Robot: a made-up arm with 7 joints. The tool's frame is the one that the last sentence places.
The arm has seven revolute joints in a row. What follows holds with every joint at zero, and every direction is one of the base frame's. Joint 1 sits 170 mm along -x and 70 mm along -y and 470 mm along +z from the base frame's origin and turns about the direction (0.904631, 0.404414, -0.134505). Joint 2 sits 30 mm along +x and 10 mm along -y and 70 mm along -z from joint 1 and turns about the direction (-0.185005, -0.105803, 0.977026). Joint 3 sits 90 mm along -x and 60 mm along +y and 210 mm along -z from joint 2 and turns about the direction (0.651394, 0.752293, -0.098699). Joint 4 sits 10 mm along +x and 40 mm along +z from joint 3 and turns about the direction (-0.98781, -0.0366, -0.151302). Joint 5 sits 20 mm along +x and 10 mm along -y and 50 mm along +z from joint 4 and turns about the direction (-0.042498, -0.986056, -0.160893). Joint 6 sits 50 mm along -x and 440 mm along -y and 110 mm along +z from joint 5 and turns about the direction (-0.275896, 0.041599, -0.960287). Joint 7 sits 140 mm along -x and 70 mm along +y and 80 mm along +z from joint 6 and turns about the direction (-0.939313, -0.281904, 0.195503). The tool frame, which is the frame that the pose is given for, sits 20 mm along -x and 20 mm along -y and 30 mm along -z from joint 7; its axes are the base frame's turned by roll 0.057, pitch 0.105 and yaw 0.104 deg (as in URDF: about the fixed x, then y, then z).
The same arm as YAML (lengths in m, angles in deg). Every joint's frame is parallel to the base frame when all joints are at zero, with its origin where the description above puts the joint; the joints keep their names.
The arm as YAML. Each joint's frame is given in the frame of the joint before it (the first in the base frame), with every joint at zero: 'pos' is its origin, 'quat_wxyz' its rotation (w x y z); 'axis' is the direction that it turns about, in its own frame. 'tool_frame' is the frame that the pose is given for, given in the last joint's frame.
length_unit: m
angle_unit: deg
joints:
  - joint: joint 1
    pos: [-0.17, -0.07, 0.47]
    quat_wxyz: [1.0, 0.0, 0.0, 0.0]
    axis: [0.904631, 0.404414, -0.134505]
  - joint: joint 2
    pos: [0.03, -0.01, -0.07]
    quat_wxyz: [1.0, 0.0, 0.0, 0.0]
    axis: [-0.185005, -0.105803, 0.977026]
  - joint: joint 3
    pos: [-0.09, 0.06, -0.21]
    quat_wxyz: [1.0, 0.0, 0.0, 0.0]
    axis: [0.651394, 0.752293, -0.098699]
  - joint: joint 4
    pos: [0.01, 0.0, 0.04]
    quat_wxyz: [1.0, 0.0, 0.0, 0.0]
    axis: [-0.98781, -0.0366, -0.151302]
  - joint: joint 5
    pos: [0.02, -0.01, 0.05]
    quat_wxyz: [1.0, 0.0, 0.0, 0.0]
    axis: [-0.042498, -0.986056, -0.160893]
  - joint: joint 6
    pos: [-0.05, -0.44, 0.11]
    quat_wxyz: [1.0, 0.0, 0.0, 0.0]
    axis: [-0.275896, 0.041599, -0.960287]
  - joint: joint 7
    pos: [-0.14, 0.07, 0.08]
    quat_wxyz: [1.0, 0.0, 0.0, 0.0]
    axis: [-0.939313, -0.281904, 0.195503]
tool_frame:
  pos: [-0.02, -0.02, -0.03]
  quat_wxyz: [0.999999, 0.000497, 0.000917, 0.000907]

